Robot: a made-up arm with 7 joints. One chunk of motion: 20 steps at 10 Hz.
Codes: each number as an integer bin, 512 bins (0 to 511) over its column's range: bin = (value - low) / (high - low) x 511, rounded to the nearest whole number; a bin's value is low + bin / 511 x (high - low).
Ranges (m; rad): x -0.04..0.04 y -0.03..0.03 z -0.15..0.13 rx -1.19..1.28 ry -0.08..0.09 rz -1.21..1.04
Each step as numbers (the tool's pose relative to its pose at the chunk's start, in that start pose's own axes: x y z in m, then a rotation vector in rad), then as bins.
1 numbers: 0.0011 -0.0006 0.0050 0.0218 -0.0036 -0.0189
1 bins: 263 250 283 251 230 271
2 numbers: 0.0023 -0.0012 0.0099 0.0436 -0.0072 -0.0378
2 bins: 270 245 292 255 219 266
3 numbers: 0.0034 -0.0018 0.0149 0.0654 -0.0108 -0.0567
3 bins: 277 240 301 260 208 262
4 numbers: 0.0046 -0.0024 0.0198 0.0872 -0.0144 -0.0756
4 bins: 285 235 310 264 197 258
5 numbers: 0.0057 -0.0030 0.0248 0.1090 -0.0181 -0.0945
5 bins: 292 230 319 269 186 253
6 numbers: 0.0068 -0.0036 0.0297 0.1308 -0.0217 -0.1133
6 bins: 299 225 328 273 175 249
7 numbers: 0.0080 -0.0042 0.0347 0.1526 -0.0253 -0.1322
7 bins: 307 220 337 278 164 245
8 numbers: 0.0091 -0.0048 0.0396 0.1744 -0.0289 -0.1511
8 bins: 314 215 346 282 154 240
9 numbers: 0.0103 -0.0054 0.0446 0.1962 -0.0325 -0.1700
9 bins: 321 210 355 287 143 236
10 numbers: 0.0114 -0.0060 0.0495 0.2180 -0.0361 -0.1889
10 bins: 328 204 364 291 132 232
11 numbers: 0.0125 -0.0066 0.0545 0.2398 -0.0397 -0.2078
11 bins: 335 199 373 296 121 228
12 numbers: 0.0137 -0.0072 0.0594 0.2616 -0.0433 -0.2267
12 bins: 343 194 382 300 110 223
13 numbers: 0.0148 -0.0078 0.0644 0.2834 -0.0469 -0.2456
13 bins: 350 189 391 305 99 219
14 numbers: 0.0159 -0.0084 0.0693 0.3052 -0.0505 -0.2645
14 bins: 357 184 400 309 89 215
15 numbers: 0.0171 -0.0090 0.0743 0.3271 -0.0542 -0.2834
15 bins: 365 179 409 314 78 210
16 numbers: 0.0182 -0.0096 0.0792 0.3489 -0.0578 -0.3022
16 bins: 372 174 418 318 67 206
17 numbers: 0.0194 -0.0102 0.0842 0.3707 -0.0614 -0.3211
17 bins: 379 169 427 323 56 202
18 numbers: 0.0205 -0.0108 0.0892 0.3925 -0.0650 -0.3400
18 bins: 386 164 437 327 45 198
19 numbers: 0.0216 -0.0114 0.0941 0.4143 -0.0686 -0.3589
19 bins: 393 158 445 332 34 193
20 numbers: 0.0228 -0.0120 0.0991 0.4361 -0.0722 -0.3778
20 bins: 401 153 455 336 23 189
